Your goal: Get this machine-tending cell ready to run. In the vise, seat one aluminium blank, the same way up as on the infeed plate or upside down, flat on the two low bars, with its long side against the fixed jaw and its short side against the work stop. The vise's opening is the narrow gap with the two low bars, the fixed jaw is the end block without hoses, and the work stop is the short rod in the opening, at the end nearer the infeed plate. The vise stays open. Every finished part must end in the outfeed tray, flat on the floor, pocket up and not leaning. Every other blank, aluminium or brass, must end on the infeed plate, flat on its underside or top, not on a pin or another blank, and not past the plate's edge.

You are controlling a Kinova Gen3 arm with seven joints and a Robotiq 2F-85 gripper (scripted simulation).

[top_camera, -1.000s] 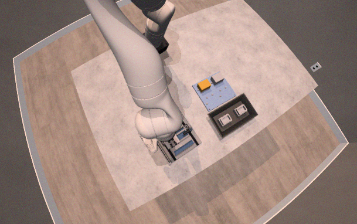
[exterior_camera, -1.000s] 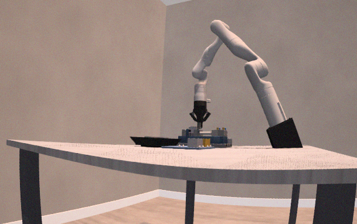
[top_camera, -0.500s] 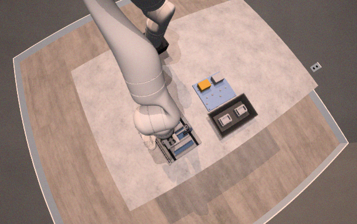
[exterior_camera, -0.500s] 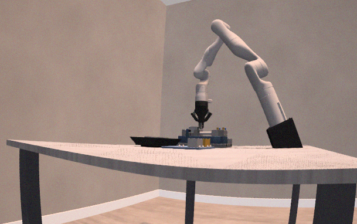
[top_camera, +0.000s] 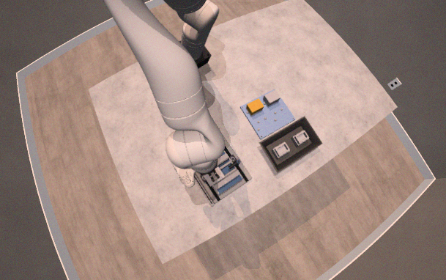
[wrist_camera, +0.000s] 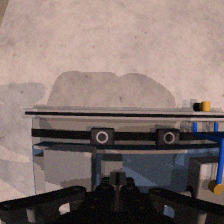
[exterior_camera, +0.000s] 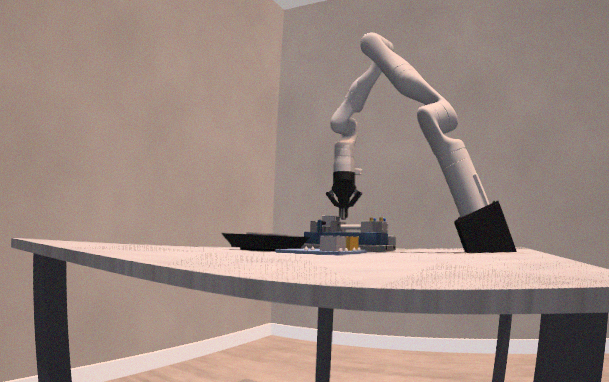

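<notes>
My hand is 4 cm short of the aluminium blank, 1 cm to the right of it and 3 cm above it. From my hand the other things lie so: blue vise base: 3 cm behind, 3 cm to the left, 8 cm below; brass blank: 15 cm behind, 29 cm to the left, 10 cm below.
</notes>
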